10 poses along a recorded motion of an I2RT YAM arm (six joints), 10 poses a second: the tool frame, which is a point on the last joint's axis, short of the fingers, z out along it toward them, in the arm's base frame.
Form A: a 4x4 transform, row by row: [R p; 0 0 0 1], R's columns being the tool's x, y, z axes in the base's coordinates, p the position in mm. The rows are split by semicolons.
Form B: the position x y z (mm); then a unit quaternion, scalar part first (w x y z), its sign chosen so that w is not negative. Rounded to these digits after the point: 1 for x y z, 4 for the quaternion.
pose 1, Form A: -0.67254, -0.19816, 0.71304, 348.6; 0.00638, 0.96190, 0.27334, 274.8; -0.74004, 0.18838, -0.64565, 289.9; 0, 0, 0, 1
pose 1, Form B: 348.6, 274.8, 289.9, 0.4012, -0.0529, 0.9055, 0.1275
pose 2, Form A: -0.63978, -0.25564, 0.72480, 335.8; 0.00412, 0.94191, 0.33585, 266.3; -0.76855, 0.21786, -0.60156, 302.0; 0, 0, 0, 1
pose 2, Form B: 335.8, 266.3, 302.0, 0.4185, -0.0705, 0.8921, 0.1552
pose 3, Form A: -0.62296, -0.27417, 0.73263, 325.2; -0.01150, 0.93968, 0.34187, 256.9; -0.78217, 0.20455, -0.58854, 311.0; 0, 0, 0, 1
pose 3, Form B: 325.2, 256.9, 311.0, 0.4267, -0.0805, 0.8876, 0.1539
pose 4, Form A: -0.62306, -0.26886, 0.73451, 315.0; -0.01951, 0.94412, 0.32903, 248.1; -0.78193, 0.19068, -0.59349, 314.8; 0, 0, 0, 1
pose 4, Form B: 315.0, 248.1, 314.8, 0.4265, -0.0811, 0.8889, 0.1462
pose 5, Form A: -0.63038, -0.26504, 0.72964, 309.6; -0.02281, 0.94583, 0.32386, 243.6; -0.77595, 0.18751, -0.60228, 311.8; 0, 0, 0, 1
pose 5, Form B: 309.6, 243.6, 311.8, 0.4222, -0.0807, 0.8914, 0.1434
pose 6, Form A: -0.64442, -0.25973, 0.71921, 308.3; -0.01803, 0.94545, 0.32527, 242.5; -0.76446, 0.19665, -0.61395, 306.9; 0, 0, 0, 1
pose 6, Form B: 308.3, 242.5, 306.9, 0.4145, -0.0776, 0.8950, 0.1458
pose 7, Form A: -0.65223, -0.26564, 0.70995, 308.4; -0.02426, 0.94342, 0.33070, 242.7; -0.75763, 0.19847, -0.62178, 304.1; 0, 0, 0, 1
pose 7, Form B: 308.4, 242.7, 304.1, 0.4091, -0.0808, 0.8969, 0.1475
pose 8, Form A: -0.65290, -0.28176, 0.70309, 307.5; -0.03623, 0.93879, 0.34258, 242.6; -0.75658, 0.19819, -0.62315, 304.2; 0, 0, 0, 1
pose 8, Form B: 307.5, 242.6, 304.2, 0.4070, -0.0887, 0.8965, 0.1508
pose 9, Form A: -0.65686, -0.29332, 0.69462, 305.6; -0.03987, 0.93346, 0.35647, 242.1; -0.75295, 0.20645, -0.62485, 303.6; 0, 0, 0, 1
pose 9, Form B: 305.6, 242.1, 303.6, 0.4037, -0.0929, 0.8965, 0.1570
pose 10, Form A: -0.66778, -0.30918, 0.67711, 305.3; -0.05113, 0.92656, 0.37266, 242.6; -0.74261, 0.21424, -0.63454, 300.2; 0, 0, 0, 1
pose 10, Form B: 305.3, 242.6, 300.2, 0.3950, -0.1003, 0.8985, 0.1633
